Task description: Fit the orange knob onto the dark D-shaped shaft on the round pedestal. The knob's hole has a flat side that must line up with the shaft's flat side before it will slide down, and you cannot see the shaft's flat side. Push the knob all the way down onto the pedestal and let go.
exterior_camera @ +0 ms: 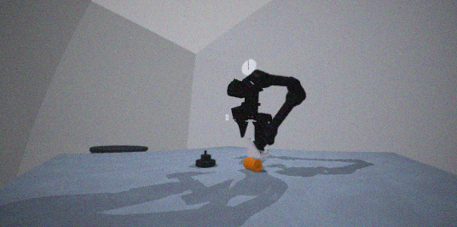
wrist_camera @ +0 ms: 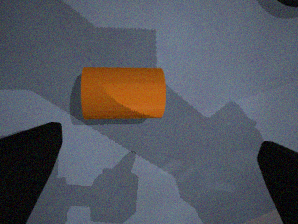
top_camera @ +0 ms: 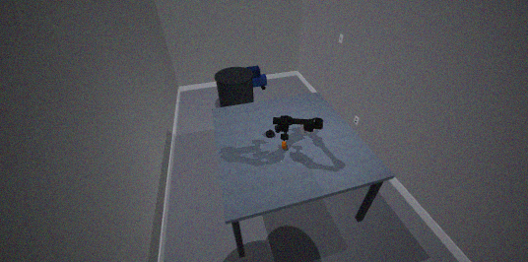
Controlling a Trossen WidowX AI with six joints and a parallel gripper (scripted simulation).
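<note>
My gripper tip is 10 mm to the right of the orange knob and 90 mm above it. From my gripper tip the other things lie so: dark round pedestal: 90 mm ahead, 160 mm to the right, 80 mm below.
</note>
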